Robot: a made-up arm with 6 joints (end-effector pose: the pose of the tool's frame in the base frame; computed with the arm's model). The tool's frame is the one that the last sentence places.
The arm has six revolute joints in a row. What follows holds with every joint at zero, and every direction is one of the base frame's. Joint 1 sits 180 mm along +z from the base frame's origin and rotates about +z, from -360 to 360 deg. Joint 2 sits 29 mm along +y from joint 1 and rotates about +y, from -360 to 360 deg. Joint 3 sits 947 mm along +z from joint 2 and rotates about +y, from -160 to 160 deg. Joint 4 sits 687 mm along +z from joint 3 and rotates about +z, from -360 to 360 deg. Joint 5 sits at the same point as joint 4 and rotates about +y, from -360 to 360 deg. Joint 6 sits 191 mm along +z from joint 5 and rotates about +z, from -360 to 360 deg. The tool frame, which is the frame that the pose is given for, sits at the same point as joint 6; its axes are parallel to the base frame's.
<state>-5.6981 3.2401 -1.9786 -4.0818 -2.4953 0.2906</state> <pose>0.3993 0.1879 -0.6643 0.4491 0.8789 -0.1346 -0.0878</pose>
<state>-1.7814 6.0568 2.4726 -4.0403 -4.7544 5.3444</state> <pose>0.0899 -0.4325 0.7610 0.7964 0.4574 0.2474 0.3087</pose>
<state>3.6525 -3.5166 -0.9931 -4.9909 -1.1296 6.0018</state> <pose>-1.0346 -0.4228 -0.8094 0.1579 0.4637 -0.4541 -0.7442</pose>
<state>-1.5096 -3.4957 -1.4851 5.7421 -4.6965 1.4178</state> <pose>-0.0062 -1.0336 -0.6847 0.1091 0.9545 0.0645 -0.2698</pose>
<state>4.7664 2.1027 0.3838 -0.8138 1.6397 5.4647</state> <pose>-0.0487 -1.1272 -0.9144 0.5022 -0.1241 -0.8161 -0.2577</pose>
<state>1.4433 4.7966 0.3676 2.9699 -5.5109 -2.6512</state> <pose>-0.2729 -1.7214 0.5012 0.4006 0.3837 -0.7111 0.4320</pose>
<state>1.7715 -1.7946 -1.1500 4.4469 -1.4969 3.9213</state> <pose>0.0127 -1.1298 -0.7079 0.5248 -0.1749 -0.6928 0.4626</pose>
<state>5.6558 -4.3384 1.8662 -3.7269 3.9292 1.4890</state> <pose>0.3377 -0.3015 -0.5290 0.5947 0.1951 0.0449 -0.7786</pose>
